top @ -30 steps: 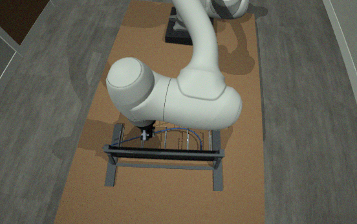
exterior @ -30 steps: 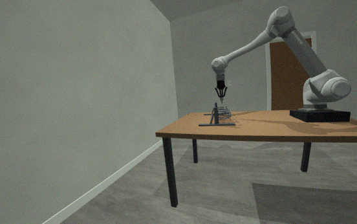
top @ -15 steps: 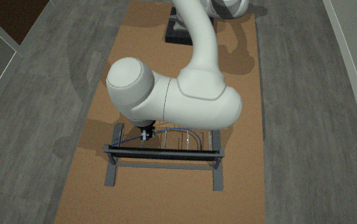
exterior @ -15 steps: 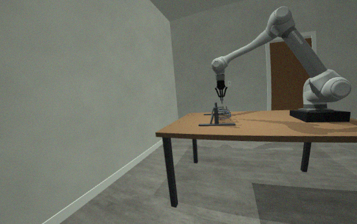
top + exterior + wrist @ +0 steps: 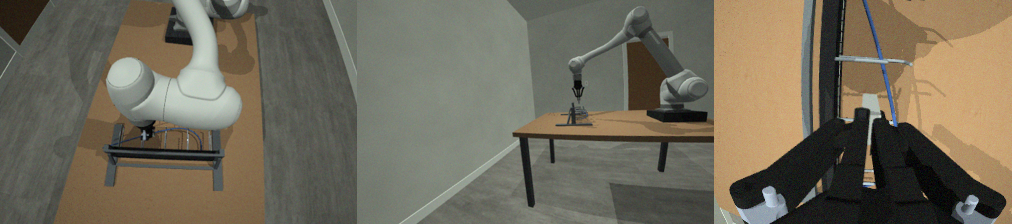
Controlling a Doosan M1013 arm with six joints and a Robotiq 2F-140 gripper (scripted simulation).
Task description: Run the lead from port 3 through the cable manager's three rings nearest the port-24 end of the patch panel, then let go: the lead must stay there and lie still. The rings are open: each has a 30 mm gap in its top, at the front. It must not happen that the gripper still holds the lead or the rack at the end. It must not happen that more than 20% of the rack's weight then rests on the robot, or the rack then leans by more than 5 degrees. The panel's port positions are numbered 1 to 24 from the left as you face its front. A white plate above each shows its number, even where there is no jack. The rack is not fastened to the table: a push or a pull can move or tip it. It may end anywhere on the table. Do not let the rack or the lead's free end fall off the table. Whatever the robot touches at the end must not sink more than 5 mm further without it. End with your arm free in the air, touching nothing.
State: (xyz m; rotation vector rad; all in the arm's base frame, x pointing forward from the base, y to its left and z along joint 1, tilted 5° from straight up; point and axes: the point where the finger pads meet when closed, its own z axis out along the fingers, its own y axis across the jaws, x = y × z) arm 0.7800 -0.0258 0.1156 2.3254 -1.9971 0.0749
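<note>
Now: hand 110 mm above the dark grey rack, 60 mm to the right of it and 50 mm short of it.
</note>
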